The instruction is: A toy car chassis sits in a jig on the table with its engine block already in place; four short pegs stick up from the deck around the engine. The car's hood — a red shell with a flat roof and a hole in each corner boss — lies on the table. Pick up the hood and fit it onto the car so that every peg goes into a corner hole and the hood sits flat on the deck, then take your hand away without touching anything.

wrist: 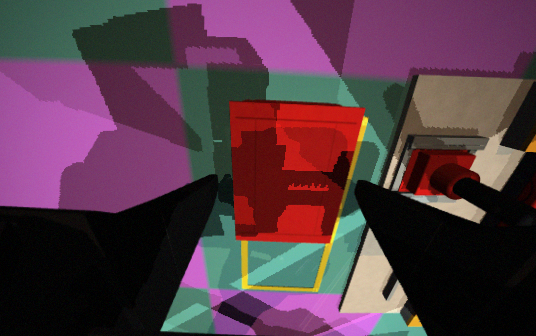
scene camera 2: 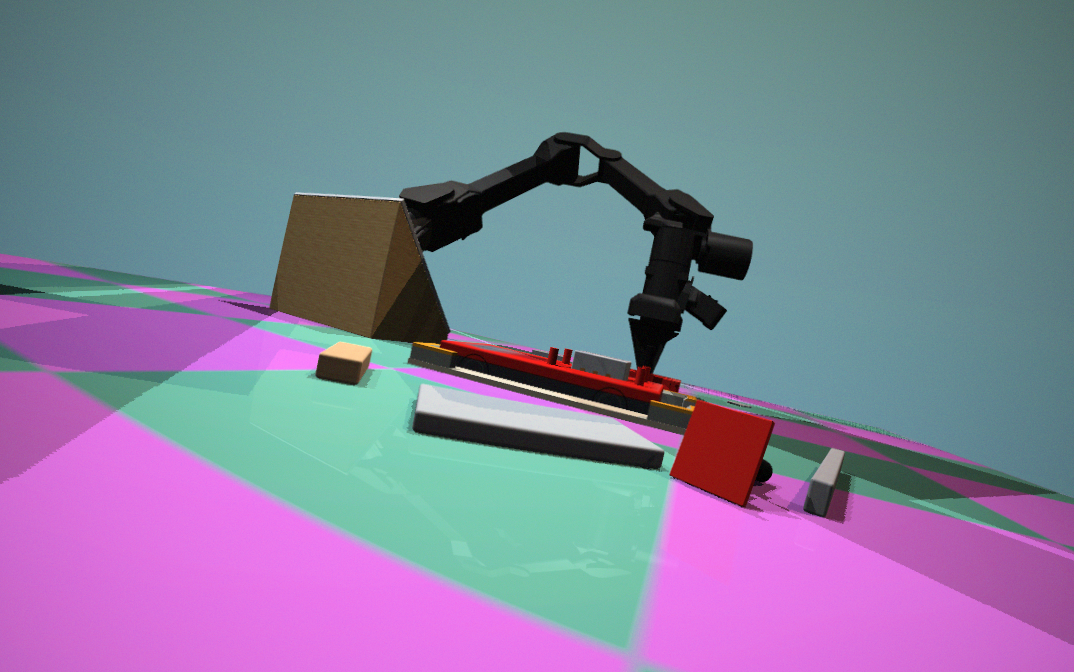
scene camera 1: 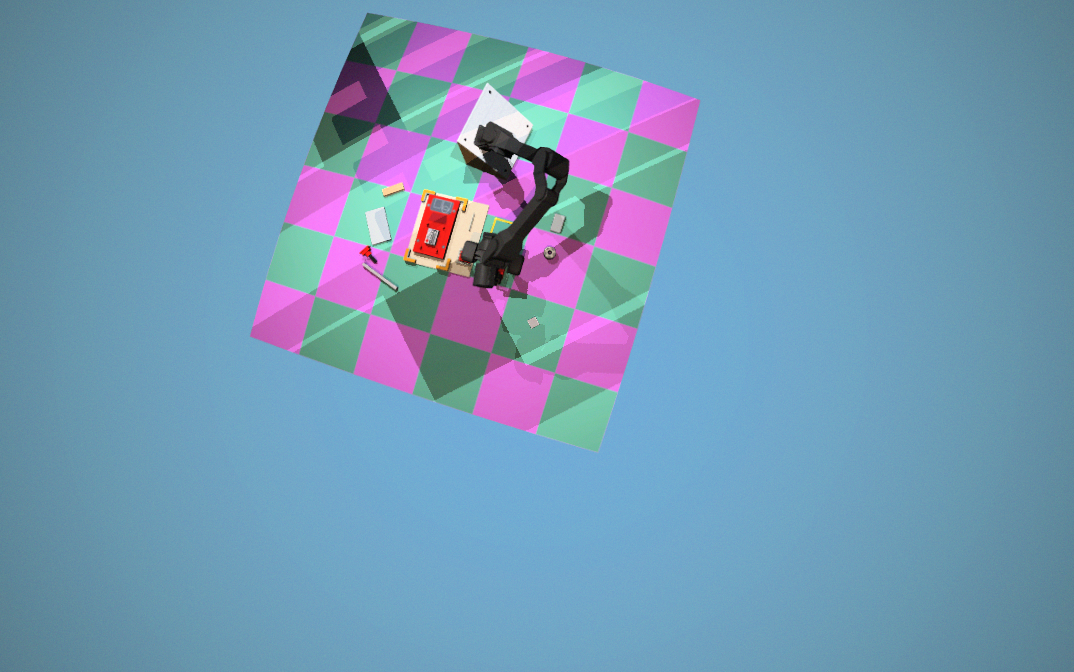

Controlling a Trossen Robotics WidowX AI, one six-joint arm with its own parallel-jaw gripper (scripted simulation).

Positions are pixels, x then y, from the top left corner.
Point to a red hood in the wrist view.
291,160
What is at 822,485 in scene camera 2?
A grey bar.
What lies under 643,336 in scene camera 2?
The gripper.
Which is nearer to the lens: the grey engine block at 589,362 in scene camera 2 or the grey slab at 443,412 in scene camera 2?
The grey slab.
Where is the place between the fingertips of the gripper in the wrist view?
287,183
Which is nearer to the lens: the grey engine block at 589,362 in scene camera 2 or the tan block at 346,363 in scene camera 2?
The tan block.
